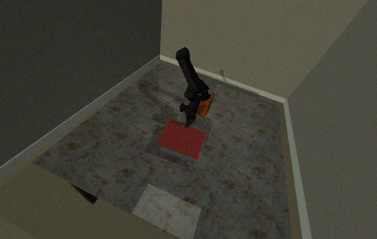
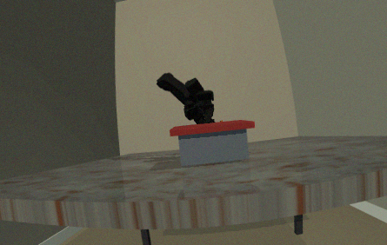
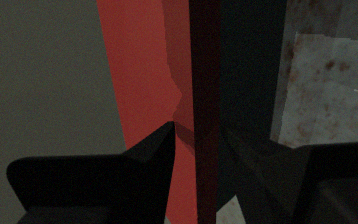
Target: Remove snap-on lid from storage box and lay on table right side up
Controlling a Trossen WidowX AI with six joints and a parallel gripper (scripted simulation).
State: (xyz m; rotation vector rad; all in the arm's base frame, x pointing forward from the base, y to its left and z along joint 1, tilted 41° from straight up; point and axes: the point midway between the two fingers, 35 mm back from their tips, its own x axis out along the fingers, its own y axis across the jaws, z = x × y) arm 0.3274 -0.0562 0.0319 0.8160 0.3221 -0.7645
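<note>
The red lid is 80 mm ahead of my gripper tip. From my gripper tip the other things lie so: grey-blue storage box (70 mm ahead, 60 mm below).
</note>
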